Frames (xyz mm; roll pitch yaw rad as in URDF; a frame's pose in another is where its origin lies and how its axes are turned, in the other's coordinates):
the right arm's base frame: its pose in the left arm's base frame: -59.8 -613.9 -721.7 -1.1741 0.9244 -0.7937
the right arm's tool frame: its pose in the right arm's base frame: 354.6 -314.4 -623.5 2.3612 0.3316 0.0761
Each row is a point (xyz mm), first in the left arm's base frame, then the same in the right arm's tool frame.
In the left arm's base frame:
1: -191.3 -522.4 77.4
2: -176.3 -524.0 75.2
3: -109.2 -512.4 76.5
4: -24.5 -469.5 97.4
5: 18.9 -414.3 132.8
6: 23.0 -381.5 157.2
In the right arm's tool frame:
1: -1265.7 198.3 -282.3
2: -1261.6 211.2 -289.2
3: -1261.9 265.3 -330.6
4: -1292.8 328.7 -397.5
5: -1346.2 356.0 -448.3
6: -1382.9 354.5 -466.7

